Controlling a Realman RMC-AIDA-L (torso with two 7-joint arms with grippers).
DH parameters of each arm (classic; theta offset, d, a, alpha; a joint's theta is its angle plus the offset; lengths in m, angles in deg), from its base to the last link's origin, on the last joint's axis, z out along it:
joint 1: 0 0.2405 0 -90
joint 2: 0 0 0 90
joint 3: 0 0.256 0 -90
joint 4: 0 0 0 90
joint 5: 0 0.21 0 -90
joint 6: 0 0 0 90
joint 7: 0 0.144 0 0
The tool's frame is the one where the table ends.
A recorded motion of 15 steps. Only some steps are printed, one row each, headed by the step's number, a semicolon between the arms.
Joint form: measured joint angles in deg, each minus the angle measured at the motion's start. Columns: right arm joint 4, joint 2, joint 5, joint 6, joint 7, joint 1, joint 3; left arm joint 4, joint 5, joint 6, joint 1, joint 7, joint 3, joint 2.
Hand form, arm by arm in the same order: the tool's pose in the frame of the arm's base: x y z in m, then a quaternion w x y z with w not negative. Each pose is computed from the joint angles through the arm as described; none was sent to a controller.
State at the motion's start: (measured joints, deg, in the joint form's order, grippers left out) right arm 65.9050 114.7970 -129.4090 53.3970 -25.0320 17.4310 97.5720; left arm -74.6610 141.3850 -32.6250 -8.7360 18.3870 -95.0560 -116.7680
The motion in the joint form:
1: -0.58 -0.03 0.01 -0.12 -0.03 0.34 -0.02; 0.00 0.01 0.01 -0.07 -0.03 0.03 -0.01
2: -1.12 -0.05 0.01 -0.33 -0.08 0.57 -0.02; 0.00 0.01 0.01 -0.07 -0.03 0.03 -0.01
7: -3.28 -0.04 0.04 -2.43 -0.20 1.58 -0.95; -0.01 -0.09 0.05 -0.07 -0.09 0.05 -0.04
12: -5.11 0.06 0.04 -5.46 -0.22 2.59 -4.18; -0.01 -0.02 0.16 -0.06 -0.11 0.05 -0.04
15: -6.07 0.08 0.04 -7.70 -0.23 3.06 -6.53; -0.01 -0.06 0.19 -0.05 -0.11 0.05 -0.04
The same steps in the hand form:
1: 0.2873 0.3527 0.0018 0.30100 -0.79181 0.53025 0.03549; -0.2982 0.3564 0.0400 0.47825 -0.73725 -0.46936 -0.08628
2: 0.2883 0.3532 0.0010 0.30110 -0.79118 0.53122 0.03439; -0.2982 0.3564 0.0400 0.47825 -0.73725 -0.46936 -0.08628
7: 0.2902 0.3568 -0.0044 0.30548 -0.79094 0.52923 0.03177; -0.2979 0.3564 0.0398 0.47789 -0.73690 -0.47004 -0.08757
12: 0.2873 0.3590 -0.0171 0.30650 -0.79993 0.51537 0.02359; -0.2979 0.3565 0.0400 0.47875 -0.73666 -0.46952 -0.08767
15: 0.2855 0.3598 -0.0250 0.30897 -0.80625 0.50414 0.01864; -0.2979 0.3565 0.0400 0.47881 -0.73650 -0.46964 -0.08804

